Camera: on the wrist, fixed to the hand. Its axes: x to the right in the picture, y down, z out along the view.
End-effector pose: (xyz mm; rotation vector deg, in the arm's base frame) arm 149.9 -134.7 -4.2 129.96 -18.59 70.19
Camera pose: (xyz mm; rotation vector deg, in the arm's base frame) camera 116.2 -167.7 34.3 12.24 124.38 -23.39
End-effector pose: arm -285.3 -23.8 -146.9 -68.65 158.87 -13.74
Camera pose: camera -336.5 7.4 -136.1 146.96 61.50 20.31
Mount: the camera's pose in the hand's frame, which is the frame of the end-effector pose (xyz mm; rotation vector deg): 11.7 55.5 -22.1 4.81 19.81 -177.49
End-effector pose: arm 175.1 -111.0 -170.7 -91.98 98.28 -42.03
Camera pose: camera 123.1 -118.8 -201.4 92.80 85.91 62.99
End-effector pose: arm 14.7 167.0 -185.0 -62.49 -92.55 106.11
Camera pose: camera 34.3 177.5 -241.6 63.80 -44.73 -30.52
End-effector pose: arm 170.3 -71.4 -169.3 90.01 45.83 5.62
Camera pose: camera 191.6 -43.7 -119.5 58.64 -135.90 100.97
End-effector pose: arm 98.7 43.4 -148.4 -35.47 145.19 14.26
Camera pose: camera 53.8 81.4 -132.7 167.80 33.19 54.85
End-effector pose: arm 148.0 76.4 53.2 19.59 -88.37 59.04
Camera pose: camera 119.6 128.4 39.1 86.15 29.59 -74.89
